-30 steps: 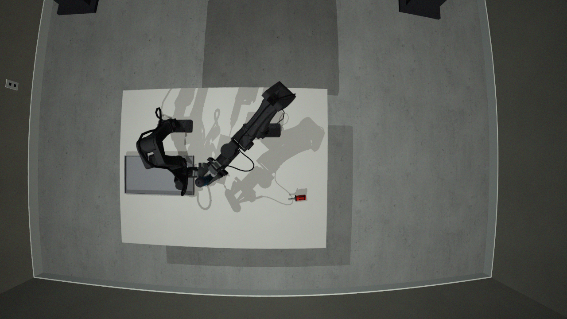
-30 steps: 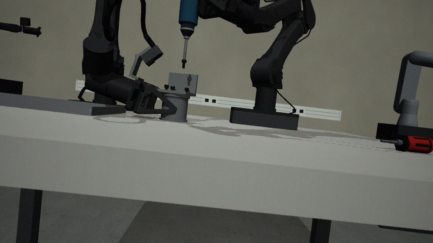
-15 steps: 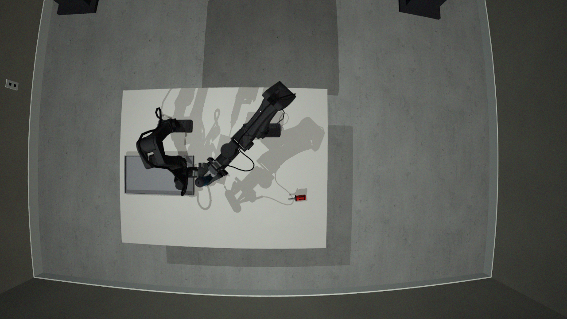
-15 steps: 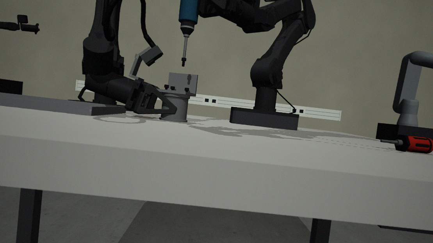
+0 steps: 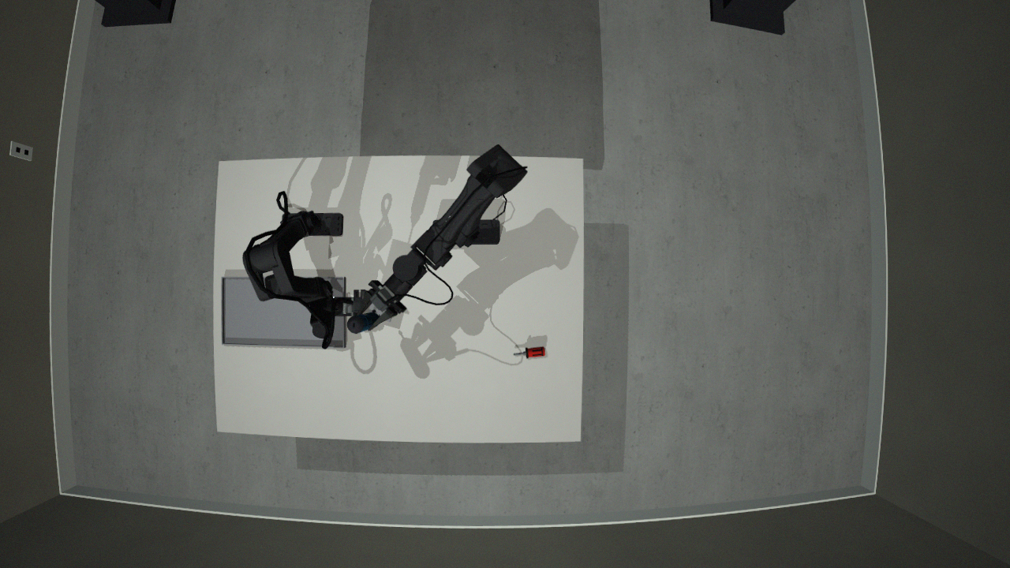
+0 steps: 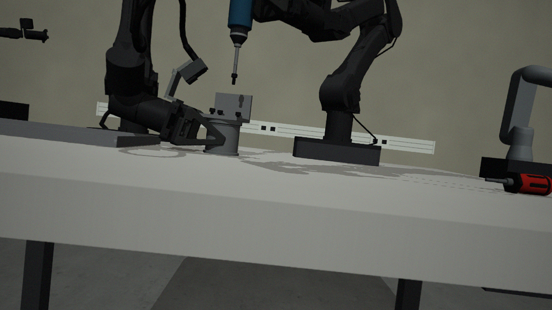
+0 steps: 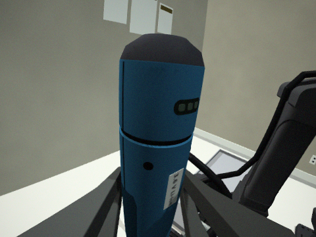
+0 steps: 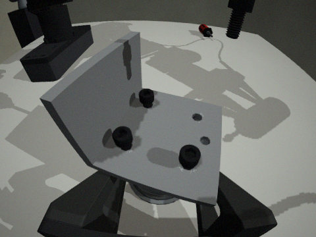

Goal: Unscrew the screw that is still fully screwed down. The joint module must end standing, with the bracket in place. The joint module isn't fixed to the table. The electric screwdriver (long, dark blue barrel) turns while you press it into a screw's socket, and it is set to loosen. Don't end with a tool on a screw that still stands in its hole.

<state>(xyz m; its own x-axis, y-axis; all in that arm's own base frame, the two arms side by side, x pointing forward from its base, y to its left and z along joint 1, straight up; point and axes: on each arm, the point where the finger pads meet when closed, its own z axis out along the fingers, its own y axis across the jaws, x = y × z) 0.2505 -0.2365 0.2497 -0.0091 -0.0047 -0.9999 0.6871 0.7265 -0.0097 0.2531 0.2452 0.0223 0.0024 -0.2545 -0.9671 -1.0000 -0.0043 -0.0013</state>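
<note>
Now: right hand right at the joint module. Also, from my right hand: flat grey plate (34 cm to the right, 4 cm ahead, 2 cm below); then grey l-shaped bracket (5 cm above); then screwdriver bit (13 cm above, 3 cm ahead, 1 cm to the left).
</note>
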